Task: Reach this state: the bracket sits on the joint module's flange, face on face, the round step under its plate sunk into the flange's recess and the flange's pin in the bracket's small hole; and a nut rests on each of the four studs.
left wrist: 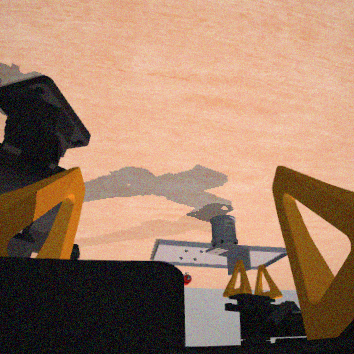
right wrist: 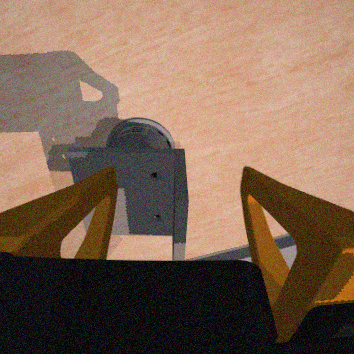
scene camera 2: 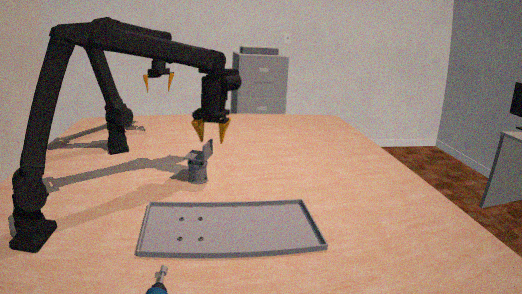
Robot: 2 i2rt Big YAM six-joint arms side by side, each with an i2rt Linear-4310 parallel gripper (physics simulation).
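Seen in the pictures: left gripper, fingertip midpoint: (left wrist: 178, 176) (scene camera 2: 158, 91); right gripper, fingertip midpoint: (left wrist: 250, 262) (right wrist: 178, 177) (scene camera 2: 211, 142); left arm's base, link origin: (left wrist: 46, 114) (scene camera 2: 118, 148); right arm's base, link origin: (scene camera 2: 35, 236).
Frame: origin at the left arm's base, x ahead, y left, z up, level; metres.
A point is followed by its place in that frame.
The grey joint module (scene camera 2: 198, 174) {x 0.204, y -0.427, z 0.031 m} (left wrist: 223, 229) {x 0.214, y -0.371, z 0.037 m} (right wrist: 137, 134) {x 0.233, y -0.380, z 0.029 m} stands upright on the table. The grey L-shaped bracket (scene camera 2: 208, 149) {x 0.241, y -0.421, z 0.103 m} (left wrist: 238, 258) {x 0.242, y -0.411, z 0.094 m} (right wrist: 150, 197) {x 0.228, y -0.404, z 0.080 m} is on top of it, its wall pointing up; whether its plate lies face on face, and the pin and studs, cannot be made out. My right gripper (scene camera 2: 211, 141) {x 0.266, y -0.389, z 0.110 m} (left wrist: 250, 262) {x 0.266, y -0.389, z 0.110 m} (right wrist: 178, 177) {x 0.266, y -0.389, z 0.110 m} is partly open over the bracket, fingers apart on either side of its wall and holding nothing. My left gripper (scene camera 2: 158, 90) {x 0.216, y 0.103, z 0.197 m} (left wrist: 178, 176) {x 0.216, y 0.103, z 0.197 m} is wide open and empty, high above the table's back left. Four nuts (scene camera 2: 200, 218) {x 0.127, y -0.622, z 0.007 m} (left wrist: 186, 251) {x 0.084, y -0.605, z 0.009 m} lie in the tray.
The shallow grey tray (scene camera 2: 314, 224) {x 0.357, y -0.781, z 0.012 m} (left wrist: 274, 260) {x 0.366, y -0.760, z 0.012 m} (right wrist: 225, 252) {x 0.183, y -0.571, z 0.002 m} lies in front of the module. A blue-handled tool (scene camera 2: 157, 289) {x -0.058, y -0.858, z 0.041 m} lies at the near edge of the picture. A filing cabinet (scene camera 2: 260, 82) stands behind the table. The right arm reaches across in front of the left arm.
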